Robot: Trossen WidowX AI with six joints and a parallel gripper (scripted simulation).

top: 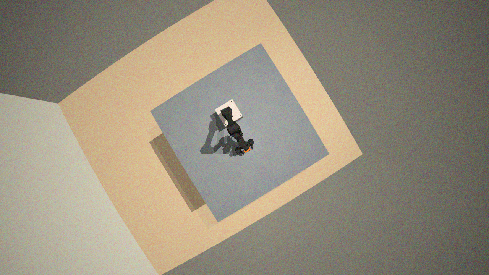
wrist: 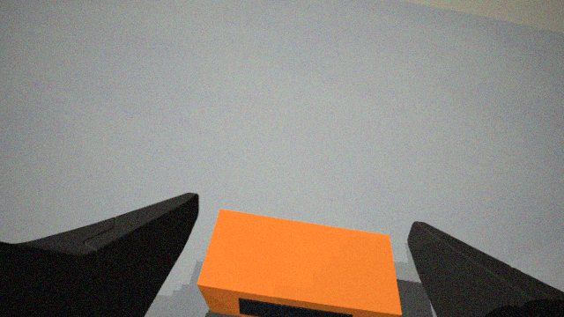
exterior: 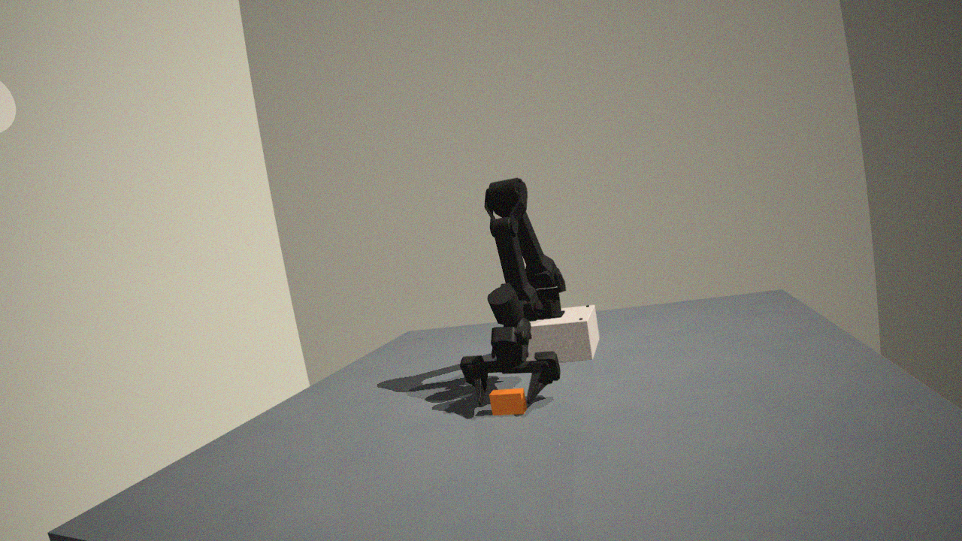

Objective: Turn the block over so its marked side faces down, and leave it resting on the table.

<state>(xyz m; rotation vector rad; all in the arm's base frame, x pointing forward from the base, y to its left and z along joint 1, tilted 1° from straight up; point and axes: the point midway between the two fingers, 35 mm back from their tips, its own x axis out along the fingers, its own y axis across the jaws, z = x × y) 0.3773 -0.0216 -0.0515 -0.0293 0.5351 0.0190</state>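
My gripper tip is 3 cm past the orange block and 1 cm above it.
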